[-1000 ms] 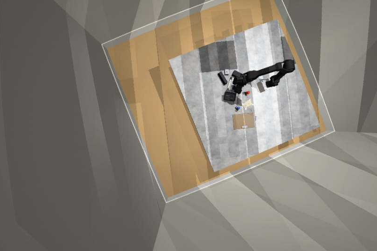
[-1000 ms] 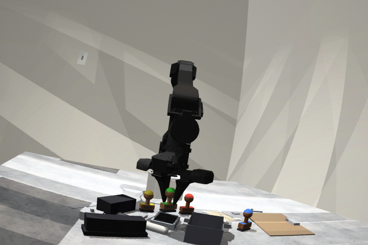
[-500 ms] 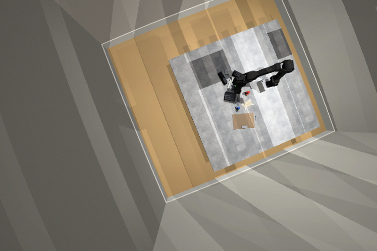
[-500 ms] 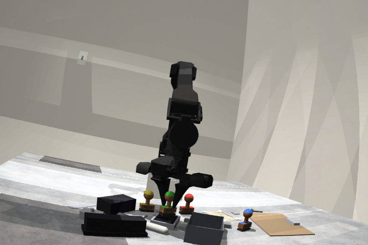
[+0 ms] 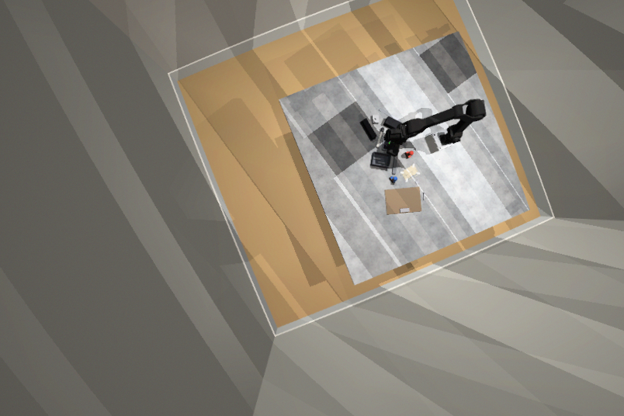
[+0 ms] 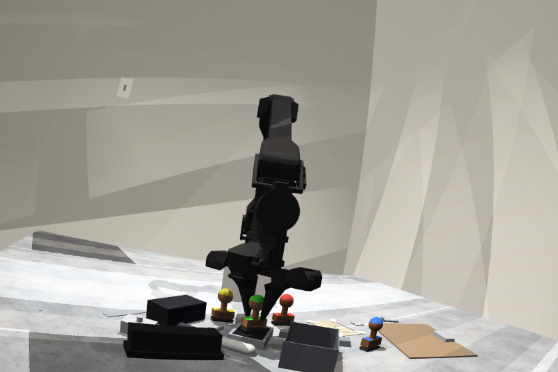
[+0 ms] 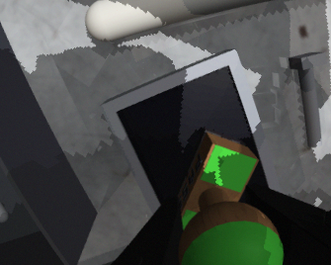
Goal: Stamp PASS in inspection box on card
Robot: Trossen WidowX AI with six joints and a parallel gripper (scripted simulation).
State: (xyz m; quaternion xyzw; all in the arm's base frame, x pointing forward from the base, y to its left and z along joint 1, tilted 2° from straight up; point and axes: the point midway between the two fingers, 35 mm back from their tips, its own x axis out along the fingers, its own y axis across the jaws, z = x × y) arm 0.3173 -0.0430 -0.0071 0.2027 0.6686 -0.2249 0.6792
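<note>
Now: gripper tip right at the green-topped stamp. Also, from my gripper tip: yellow-knobbed stamp 90 mm behind, 40 mm to the right, 20 mm below; then dark ink pad 40 mm below; then white cylinder 80 mm to the right, 40 mm ahead, 30 mm below.
</note>
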